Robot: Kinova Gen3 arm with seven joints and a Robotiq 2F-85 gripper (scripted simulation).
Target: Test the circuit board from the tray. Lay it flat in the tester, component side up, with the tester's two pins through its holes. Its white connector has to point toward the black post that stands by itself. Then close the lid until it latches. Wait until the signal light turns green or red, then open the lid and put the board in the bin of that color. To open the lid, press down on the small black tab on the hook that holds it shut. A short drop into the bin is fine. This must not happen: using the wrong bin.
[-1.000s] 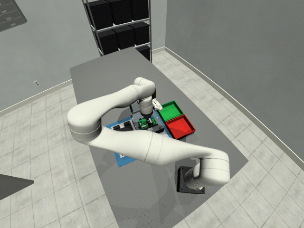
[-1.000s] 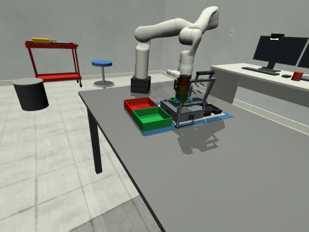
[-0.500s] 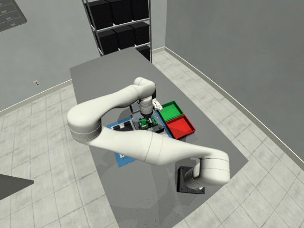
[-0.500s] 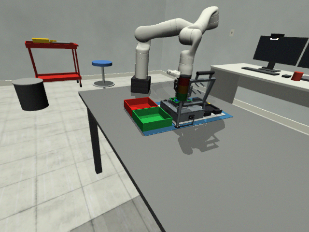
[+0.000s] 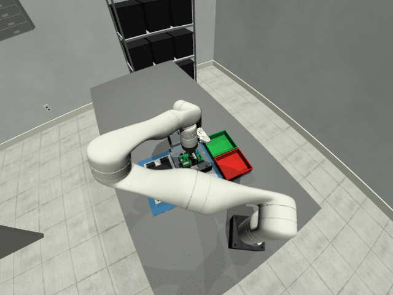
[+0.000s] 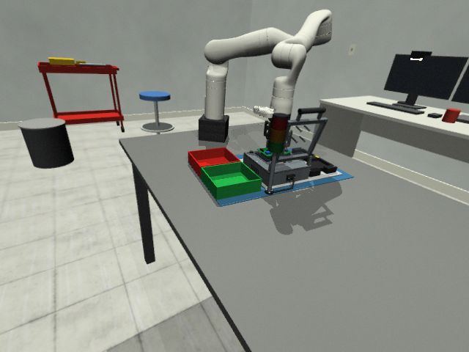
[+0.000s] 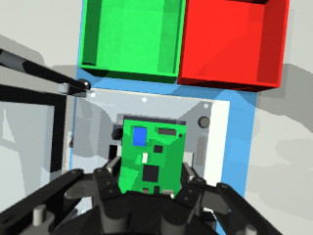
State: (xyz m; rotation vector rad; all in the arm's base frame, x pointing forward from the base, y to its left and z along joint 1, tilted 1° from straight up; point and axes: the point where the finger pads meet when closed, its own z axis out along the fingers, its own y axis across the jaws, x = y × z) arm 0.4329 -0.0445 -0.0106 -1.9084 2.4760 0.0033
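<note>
Right now my hand is right at the green circuit board. Round my hand: clear lid 12 cm ahead, 3 cm to the right, 10 cm above; then tester bed 1 cm ahead, 2 cm below; then green bin 1 cm behind, 21 cm to the right, 7 cm below.
</note>
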